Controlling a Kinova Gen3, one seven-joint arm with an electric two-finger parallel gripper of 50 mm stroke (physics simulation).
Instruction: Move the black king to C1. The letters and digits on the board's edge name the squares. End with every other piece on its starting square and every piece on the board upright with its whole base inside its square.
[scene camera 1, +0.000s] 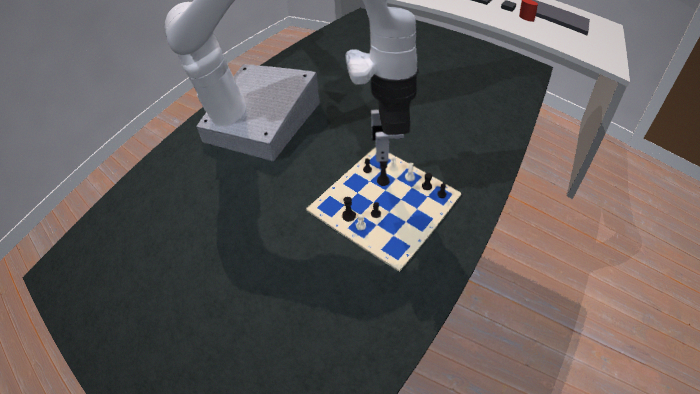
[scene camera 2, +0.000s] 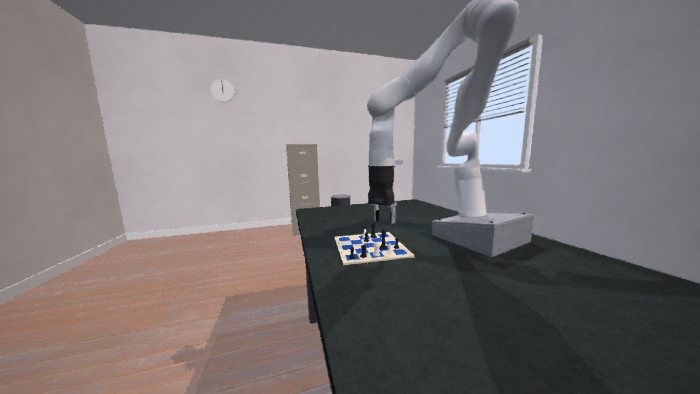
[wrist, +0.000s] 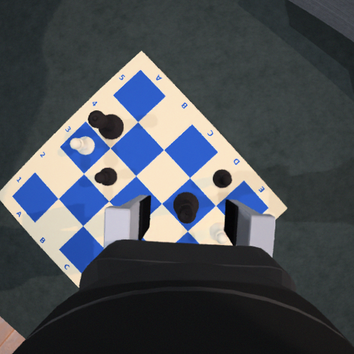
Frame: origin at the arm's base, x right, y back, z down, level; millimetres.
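Where they show: gripper, fingertip midpoint: (scene camera 1: 380, 149) (scene camera 2: 384, 221); arm's base, link origin: (scene camera 1: 228, 112) (scene camera 2: 472, 215).
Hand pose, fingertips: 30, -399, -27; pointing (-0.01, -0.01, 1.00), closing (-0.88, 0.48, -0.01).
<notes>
Each offset is from my fingertips to the centre of the thing, as dx, dy, dz. "*": to the spot under its first point.
The tall black king @[-3, -6, +56] (scene camera 1: 383, 176) (scene camera 2: 384, 242) (wrist: 186, 206) stands upright on blue square D4. My gripper (scene camera 1: 380, 150) (scene camera 2: 385, 220) (wrist: 187, 213) is open and empty, pointing down, with its fingertips above the king. In the wrist view the king shows between the two fingers, apart from both. In scene camera 1 a finger overlaps the king's top. Blue square C1 @[* +63, -104, +88] (scene camera 1: 419, 220) (wrist: 83, 250) bears no piece; the gripper body hides part of it in the wrist view. The board (scene camera 1: 400, 266) (scene camera 2: 410, 256) (wrist: 141, 56) lies flat.
A white piece @[-45, -12, +72] (scene camera 1: 393, 165) (wrist: 219, 233) on E4 and a black pawn @[-20, +35, +72] (scene camera 1: 367, 166) (wrist: 222, 178) on D5 stand beside the king. Another tall black piece @[+102, +22, +62] (scene camera 1: 348, 211) (wrist: 111, 126) is on A4, a white one @[+114, -8, +72] (scene camera 1: 361, 223) on A3, a black pawn @[+78, -23, +72] (scene camera 1: 376, 210) on B3. E1, E2, E3 hold pieces.
</notes>
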